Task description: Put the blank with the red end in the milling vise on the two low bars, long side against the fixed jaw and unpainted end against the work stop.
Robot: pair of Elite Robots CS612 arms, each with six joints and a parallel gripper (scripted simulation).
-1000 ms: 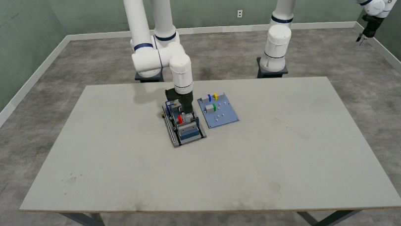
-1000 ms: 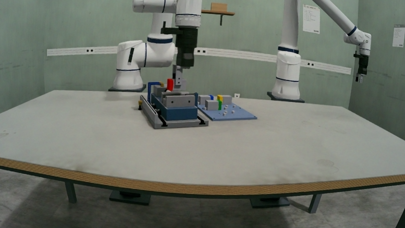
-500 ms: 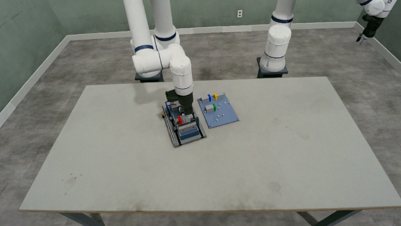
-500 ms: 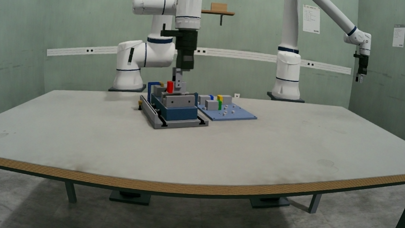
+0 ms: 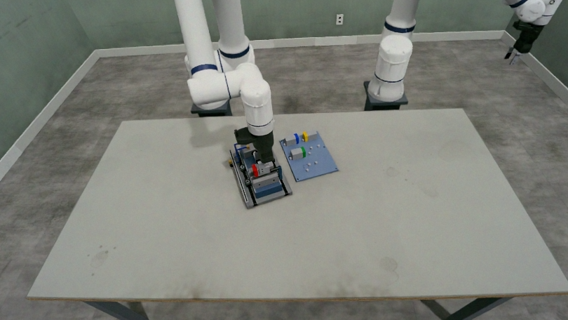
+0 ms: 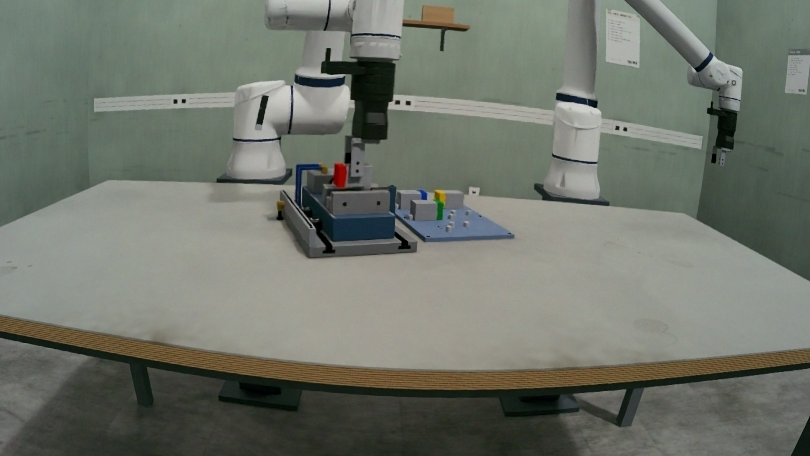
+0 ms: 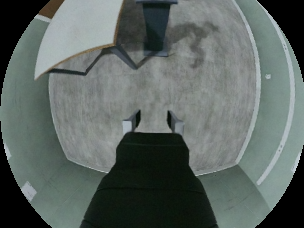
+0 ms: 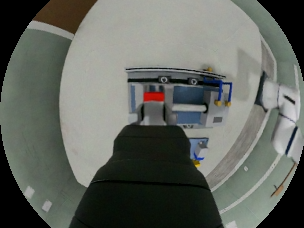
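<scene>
Right now the red-ended blank is 2 cm below my right hand. Also, from my right hand: fixed jaw (6 cm below, 3 cm ahead, 2 cm to the left); work stop (5 cm to the left, 5 cm below, 2 cm behind); moving jaw (6 cm below, 3 cm behind).
</scene>
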